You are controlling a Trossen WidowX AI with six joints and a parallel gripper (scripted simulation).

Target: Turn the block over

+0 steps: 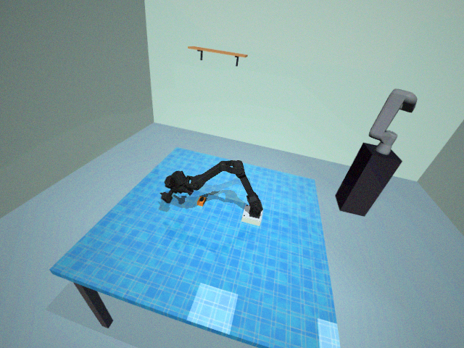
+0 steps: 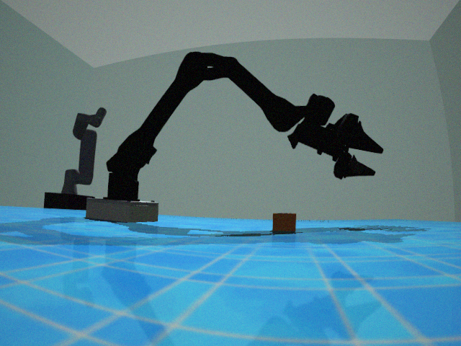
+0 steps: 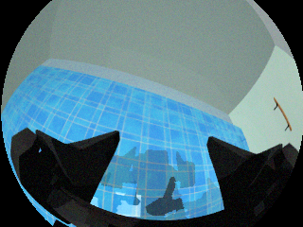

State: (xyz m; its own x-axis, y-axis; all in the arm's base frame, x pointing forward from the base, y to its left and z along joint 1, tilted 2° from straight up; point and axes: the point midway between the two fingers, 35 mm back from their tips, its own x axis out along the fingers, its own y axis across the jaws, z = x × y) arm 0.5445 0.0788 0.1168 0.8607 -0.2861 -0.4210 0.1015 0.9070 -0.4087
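The block lies 21 cm behind my gripper tip, 12 cm below it and 9 cm to the right of it.
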